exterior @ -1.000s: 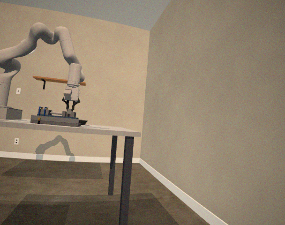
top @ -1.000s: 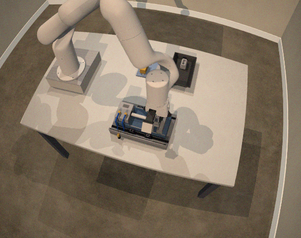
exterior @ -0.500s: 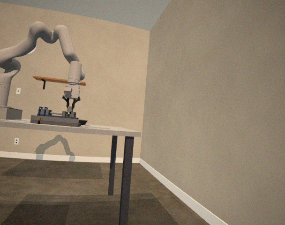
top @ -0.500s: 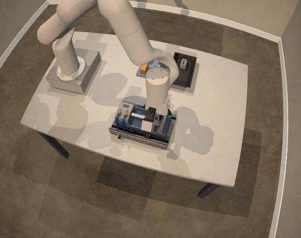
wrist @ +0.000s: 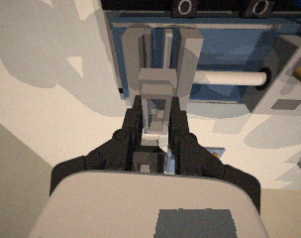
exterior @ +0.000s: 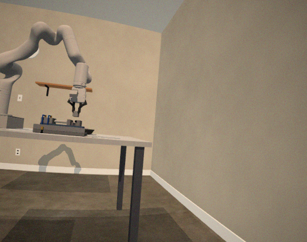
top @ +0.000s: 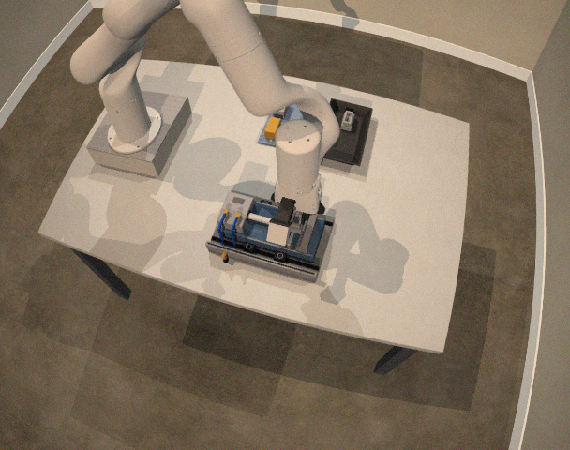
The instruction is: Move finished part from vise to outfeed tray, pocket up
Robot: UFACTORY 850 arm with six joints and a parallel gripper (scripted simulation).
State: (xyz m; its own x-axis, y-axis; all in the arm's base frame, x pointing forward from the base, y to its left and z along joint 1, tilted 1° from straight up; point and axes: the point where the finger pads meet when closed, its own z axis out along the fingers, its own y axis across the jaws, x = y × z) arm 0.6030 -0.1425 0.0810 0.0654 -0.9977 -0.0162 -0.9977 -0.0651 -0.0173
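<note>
The vise is 12 cm below my hand and 7 cm behind it. Also, from my hand: brass block (32 cm to the left, 20 cm behind, 14 cm below); then blue fixture plate (37 cm to the left, 16 cm below, 15 cm behind).
</note>
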